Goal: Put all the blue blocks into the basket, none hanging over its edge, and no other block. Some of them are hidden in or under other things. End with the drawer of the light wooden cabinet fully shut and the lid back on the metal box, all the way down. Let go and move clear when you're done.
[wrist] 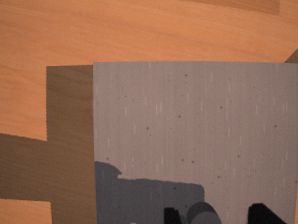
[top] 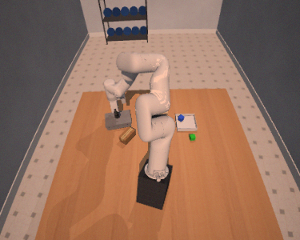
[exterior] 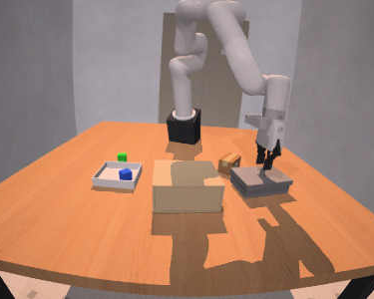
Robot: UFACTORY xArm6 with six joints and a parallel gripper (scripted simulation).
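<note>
Now: hand 70 mm above the grey metal box. From my hand the other things lie so: small brown box (160 mm behind, 60 mm below, 50 mm to the right); then drawer (280 mm to the right, 60 mm below); then red block (140 mm behind, 80 mm below, 70 mm to the right).
</note>
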